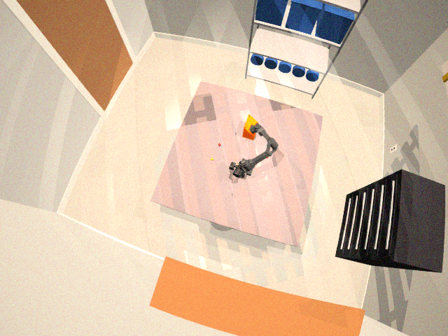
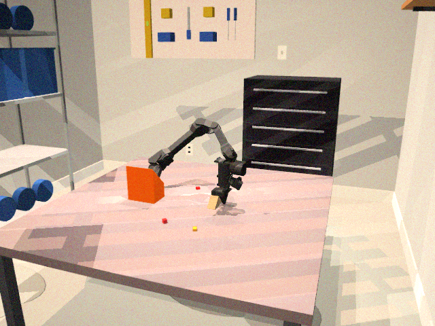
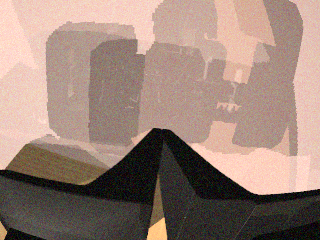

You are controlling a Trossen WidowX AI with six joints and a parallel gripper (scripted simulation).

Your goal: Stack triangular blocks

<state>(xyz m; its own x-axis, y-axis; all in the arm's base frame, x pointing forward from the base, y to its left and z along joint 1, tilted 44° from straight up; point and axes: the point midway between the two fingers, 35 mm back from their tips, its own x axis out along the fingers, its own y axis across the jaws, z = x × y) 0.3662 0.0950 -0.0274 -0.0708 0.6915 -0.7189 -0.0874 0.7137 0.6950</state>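
The tan triangular block is 5 cm behind my gripper tip. Round my gripper tip: small yellow cube (27 cm to the right, 1 cm below, 1 cm behind); then small red cube (27 cm to the right, 16 cm behind, 1 cm below).
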